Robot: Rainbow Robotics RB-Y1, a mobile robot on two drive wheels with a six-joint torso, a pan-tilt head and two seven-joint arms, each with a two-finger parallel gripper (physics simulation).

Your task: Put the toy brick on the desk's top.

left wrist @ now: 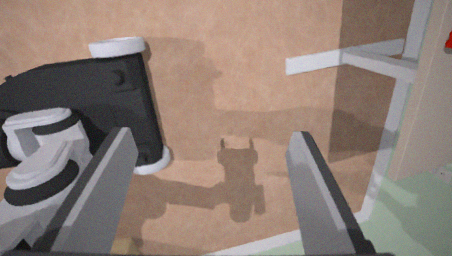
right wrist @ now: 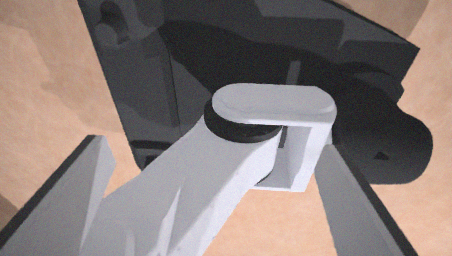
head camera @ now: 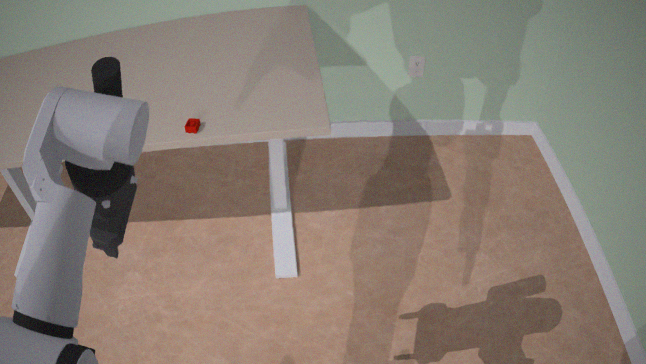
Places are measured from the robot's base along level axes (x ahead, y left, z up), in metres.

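Where they show: left gripper, fingertip midpoint: [left wrist: 212, 142] [head camera: 118, 228]; right gripper, fingertip midpoint: [right wrist: 215, 153].
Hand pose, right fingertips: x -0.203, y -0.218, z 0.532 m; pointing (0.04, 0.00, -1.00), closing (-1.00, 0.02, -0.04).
After its pixels a point has its place.
The red toy brick [head camera: 192, 125] {x 0.730, y 0.284, z 0.741 m} [left wrist: 449, 40] {x 0.721, y 0.284, z 0.727 m} rests on the desk's top [head camera: 170, 65] {x 1.074, y 0.438, z 0.721 m} [left wrist: 425, 110] {x 0.734, y 0.139, z 0.721 m}, close to its near long edge in the head view; in the left wrist view it is cut off by the right border. My left gripper [head camera: 112, 251] [left wrist: 212, 142] {x 0.249, y 0.291, z 0.948 m} is open and empty; it is pointed down over the floor, off the desk and apart from the brick. In the head view its fingers are mostly hidden by its dark body. My right gripper [right wrist: 215, 153] {x -0.203, y -0.218, z 0.532 m} is open and empty in the right wrist view, with the brick not showing there.
A white desk leg [head camera: 283, 220] [left wrist: 315, 62] stands on the brown floor [head camera: 200, 300] {x 0.634, y 0.405, z 0.001 m}. The green wall [head camera: 475, 30] {x 1.530, y -0.744, z 0.619 m} with an outlet [head camera: 416, 66] {x 1.515, y -0.483, z 0.404 m} lies beyond the desk. The robot's dark base [left wrist: 115, 90] {x -0.022, y 0.125, z 0.212 m} [right wrist: 135, 95] {x 0.010, y -0.027, z 0.191 m} shows in both wrist views.
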